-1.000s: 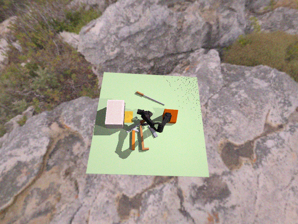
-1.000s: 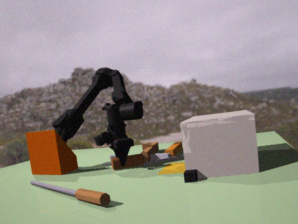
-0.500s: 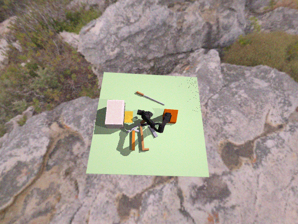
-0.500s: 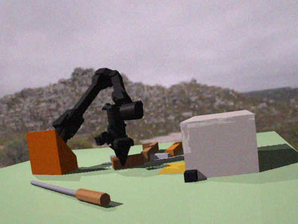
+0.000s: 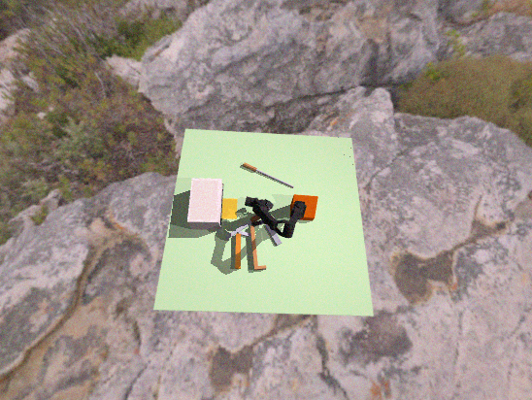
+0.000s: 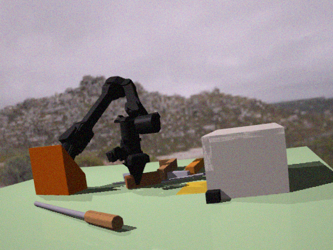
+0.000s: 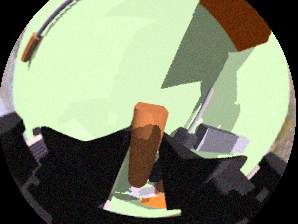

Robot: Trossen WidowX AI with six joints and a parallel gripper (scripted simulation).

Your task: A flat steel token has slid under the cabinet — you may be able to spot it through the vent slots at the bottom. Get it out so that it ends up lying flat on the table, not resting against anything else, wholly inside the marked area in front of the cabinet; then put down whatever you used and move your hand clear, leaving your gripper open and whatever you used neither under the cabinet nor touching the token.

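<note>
My gripper tip is 100 mm past the grey bar and 120 mm to the right of it. From my gripper tip the other things lie so: grey token (380 mm ahead, 20 mm to the left, 10 mm below); orange bar (110 mm ahead, 260 mm to the left).
</note>
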